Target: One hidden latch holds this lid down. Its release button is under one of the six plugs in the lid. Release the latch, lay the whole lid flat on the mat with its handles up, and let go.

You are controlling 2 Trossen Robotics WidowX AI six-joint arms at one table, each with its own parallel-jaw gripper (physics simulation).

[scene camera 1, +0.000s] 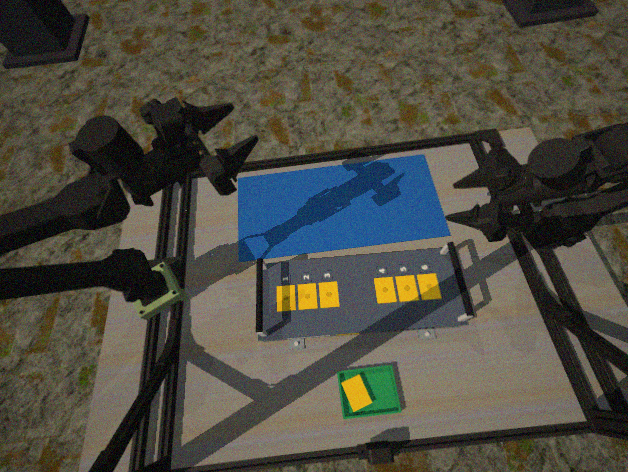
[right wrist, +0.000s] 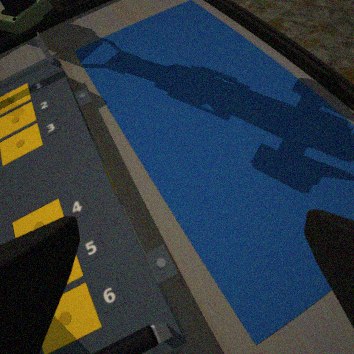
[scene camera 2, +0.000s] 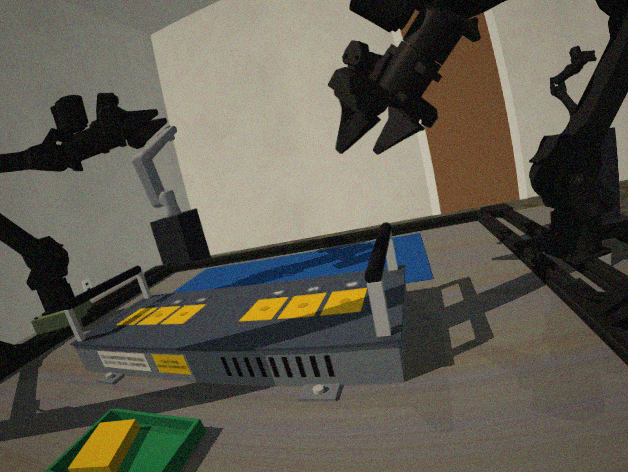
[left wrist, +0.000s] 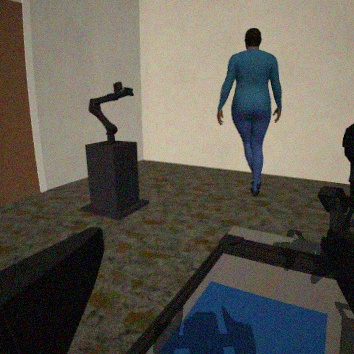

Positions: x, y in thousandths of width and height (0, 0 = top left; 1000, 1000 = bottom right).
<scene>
left gripper: scene camera 1 389, 255; scene camera 2 259, 247; left wrist 609, 677; not seen in the right wrist view (out of frame)
</scene>
